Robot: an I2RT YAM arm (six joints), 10 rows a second.
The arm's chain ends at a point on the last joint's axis. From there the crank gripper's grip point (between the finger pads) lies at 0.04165 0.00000 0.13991 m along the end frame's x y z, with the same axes.
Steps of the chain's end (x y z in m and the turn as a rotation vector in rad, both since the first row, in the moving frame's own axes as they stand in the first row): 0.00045 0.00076 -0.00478 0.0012 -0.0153 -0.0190; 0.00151 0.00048 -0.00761 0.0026 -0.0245 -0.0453; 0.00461 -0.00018 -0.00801 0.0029 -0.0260 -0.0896; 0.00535 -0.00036 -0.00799 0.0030 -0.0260 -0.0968; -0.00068 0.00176 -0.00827 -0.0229 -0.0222 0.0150; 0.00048 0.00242 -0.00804 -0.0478 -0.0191 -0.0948; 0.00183 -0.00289 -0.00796 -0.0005 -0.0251 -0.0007
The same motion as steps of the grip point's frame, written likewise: -0.00170 -0.00018 -0.00416 0.0012 -0.0153 -0.0190; -0.00198 -0.00169 -0.00663 0.0026 -0.0245 -0.0453; 0.00078 -0.00415 -0.00698 0.0029 -0.0260 -0.0896; 0.00149 -0.00463 -0.00696 0.0030 -0.0260 -0.0968; -0.00382 0.00558 -0.00742 -0.0229 -0.0222 0.0150; -0.00206 0.00530 -0.00734 -0.0478 -0.0191 -0.0948; -0.00169 -0.00285 -0.00696 -0.0005 -0.0251 -0.0007
